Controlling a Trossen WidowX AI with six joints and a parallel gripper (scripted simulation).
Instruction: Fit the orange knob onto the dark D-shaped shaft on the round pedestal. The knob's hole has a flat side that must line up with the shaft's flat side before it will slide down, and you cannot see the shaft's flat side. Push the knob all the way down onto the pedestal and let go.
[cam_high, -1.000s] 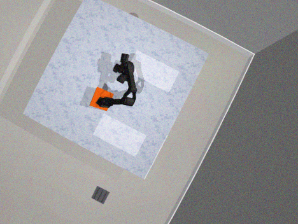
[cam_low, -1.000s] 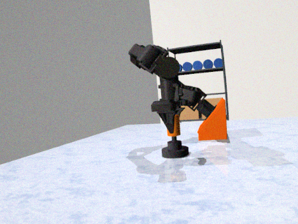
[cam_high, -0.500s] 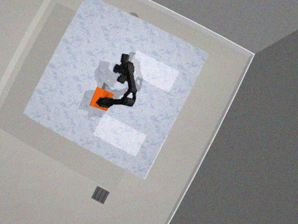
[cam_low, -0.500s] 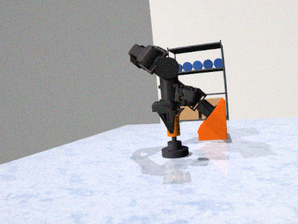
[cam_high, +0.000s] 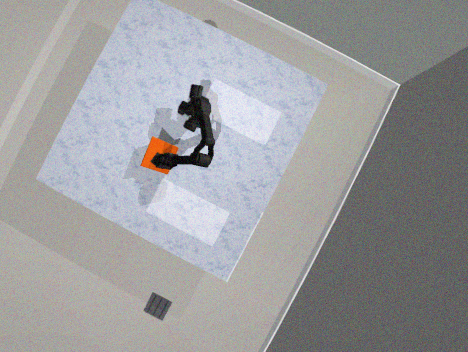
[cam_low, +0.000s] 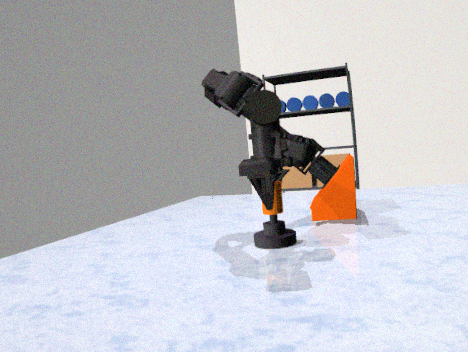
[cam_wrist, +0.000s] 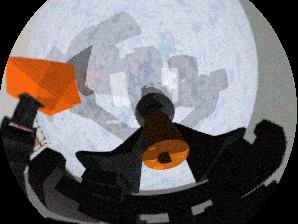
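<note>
Right now the orange knob is 2 cm above my gripper tip. From my gripper tip the other things lie so: dark round pedestal: 4 cm below.
</note>
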